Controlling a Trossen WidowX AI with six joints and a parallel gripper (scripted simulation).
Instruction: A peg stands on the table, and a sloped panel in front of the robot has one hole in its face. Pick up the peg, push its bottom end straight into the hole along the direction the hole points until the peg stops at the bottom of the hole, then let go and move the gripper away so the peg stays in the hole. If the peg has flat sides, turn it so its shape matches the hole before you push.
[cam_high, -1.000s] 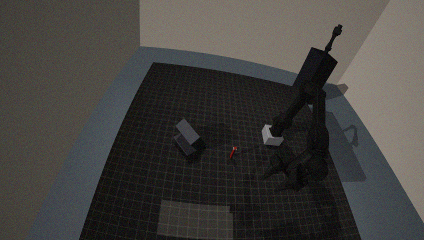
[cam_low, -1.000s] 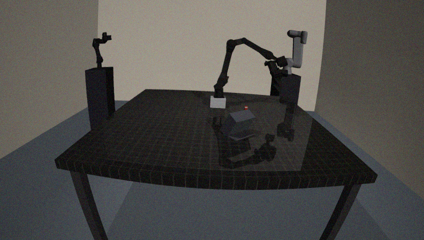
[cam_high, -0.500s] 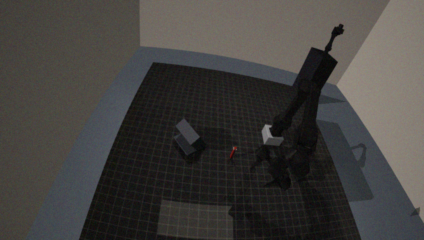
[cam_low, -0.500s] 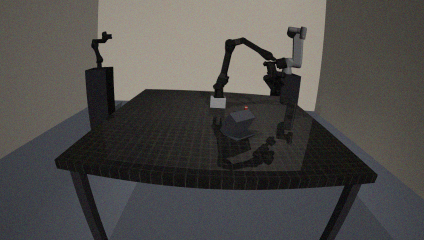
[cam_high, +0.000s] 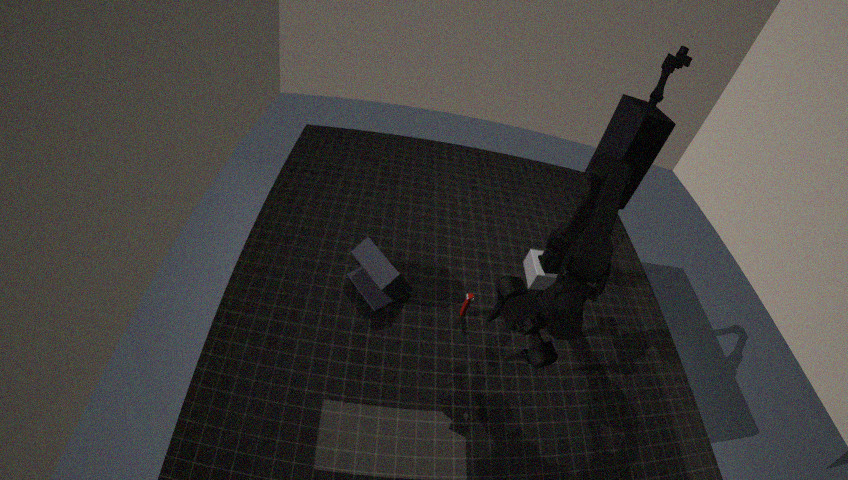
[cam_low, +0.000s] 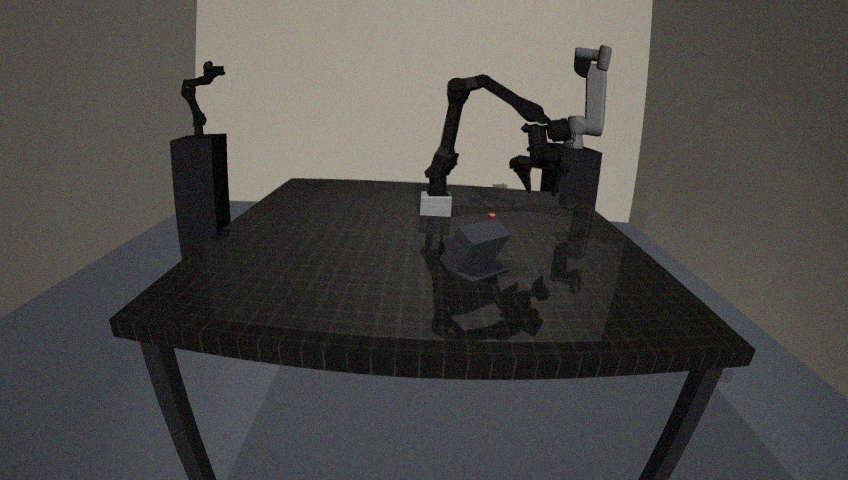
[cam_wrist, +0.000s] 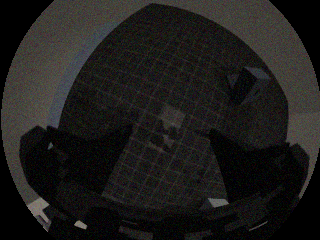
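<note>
The peg lies 1 cm ahead of my gripper tip, 15 cm to the right of it and 8 cm below it. From my gripper tip the other things lie so: sloped panel 21 cm ahead, 24 cm to the right, 9 cm below.
</note>
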